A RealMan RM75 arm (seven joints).
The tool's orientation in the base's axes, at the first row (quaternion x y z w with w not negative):
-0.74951, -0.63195, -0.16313, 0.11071
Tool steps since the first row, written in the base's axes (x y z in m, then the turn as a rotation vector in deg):
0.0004, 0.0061, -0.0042, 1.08, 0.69, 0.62
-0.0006, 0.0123, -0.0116, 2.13, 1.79, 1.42
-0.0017, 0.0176, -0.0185, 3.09, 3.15, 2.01
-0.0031, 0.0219, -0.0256, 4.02, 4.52, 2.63
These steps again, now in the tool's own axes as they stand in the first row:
0.0040, -0.0009, 0.0062, 1.03, 0.97, -0.20
0.0067, -0.0032, 0.0152, 2.49, 1.84, -0.42
0.0087, -0.0055, 0.0234, 4.10, 2.56, -0.36
0.0097, -0.0079, 0.0314, 5.72, 3.26, -0.32

